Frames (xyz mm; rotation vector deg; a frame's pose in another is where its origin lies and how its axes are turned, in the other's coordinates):
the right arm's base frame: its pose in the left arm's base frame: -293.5 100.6 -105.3 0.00 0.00 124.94
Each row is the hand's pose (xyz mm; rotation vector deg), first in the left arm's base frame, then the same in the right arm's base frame.
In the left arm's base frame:
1: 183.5 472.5 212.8 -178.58 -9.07 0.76
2: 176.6 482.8 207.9 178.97 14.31 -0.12
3: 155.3 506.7 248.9 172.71 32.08 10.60
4: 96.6 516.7 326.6 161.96 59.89 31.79
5: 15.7 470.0 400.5 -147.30 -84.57 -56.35
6: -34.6 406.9 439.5 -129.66 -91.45 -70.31
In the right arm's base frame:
1: 31.7 -604.0 318.1 -90.69 154.34 -1.29
2: 44.1 -604.3 313.2 95.58 -152.36 -0.69
3: 75.9 -600.5 354.2 106.03 -135.46 -0.56
4: 117.7 -558.1 431.9 118.03 -106.93 8.01
5: 125.7 -465.0 505.8 123.13 -78.77 23.66
6: 102.8 -387.7 544.8 121.42 -62.60 35.45

